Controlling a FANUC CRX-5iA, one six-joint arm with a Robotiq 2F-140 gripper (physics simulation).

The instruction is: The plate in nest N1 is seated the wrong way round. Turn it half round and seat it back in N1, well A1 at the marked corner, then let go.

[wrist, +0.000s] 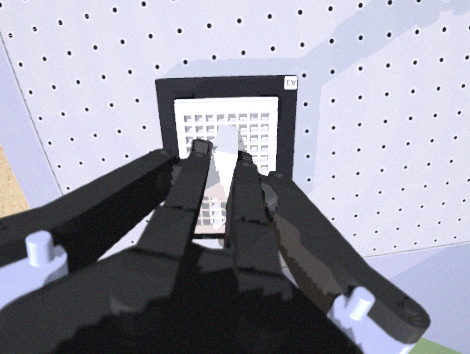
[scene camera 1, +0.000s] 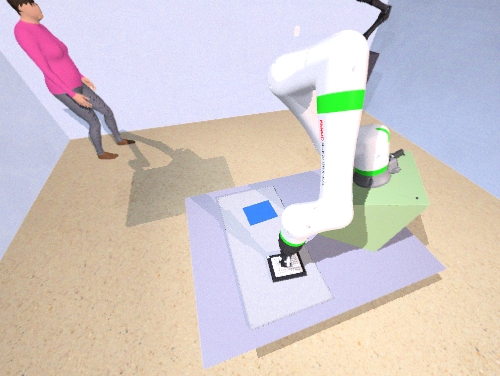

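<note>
The white well plate (scene camera 1: 294, 270) (wrist: 259, 131) lies inside the black frame of the nest (scene camera 1: 290, 278) (wrist: 225, 86), its rows of square wells facing up. A small white label (wrist: 290, 82) reading A1, upside down in the wrist view, marks the nest's top right corner there. The plate's own well A1 cannot be made out. My gripper (scene camera 1: 286, 263) (wrist: 225, 142) is shut with nothing held, its fingertips over the plate; the height between them is hard to tell. The fingers hide the plate's middle and part of its lower half in the wrist view.
The nest stands on a light perforated board (scene camera 1: 245, 295) (wrist: 380, 140) on the lavender table top (scene camera 1: 215, 335). A blue rectangle (scene camera 1: 260, 212) lies farther back on the board. The arm's green pedestal (scene camera 1: 395, 222) is at the right. A person in pink (scene camera 1: 50, 57) stands at the back left.
</note>
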